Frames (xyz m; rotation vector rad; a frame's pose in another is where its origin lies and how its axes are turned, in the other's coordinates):
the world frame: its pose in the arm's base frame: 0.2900 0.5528 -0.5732 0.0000 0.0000 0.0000
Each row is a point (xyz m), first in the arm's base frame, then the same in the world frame.
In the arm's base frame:
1: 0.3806 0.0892 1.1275
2: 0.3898 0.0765 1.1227
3: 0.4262 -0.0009 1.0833
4: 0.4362 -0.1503 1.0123
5: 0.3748 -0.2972 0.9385
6: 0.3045 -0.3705 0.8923
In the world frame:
1: 0.0906 -0.4636 1.7007
2: 0.0998 -0.4763 1.6959
3: 0.1362 -0.5537 1.6565
4: 0.1462 -0.7031 1.5855
5: 0.0848 -0.8500 1.5117
6: 0.0145 -0.9233 1.4655

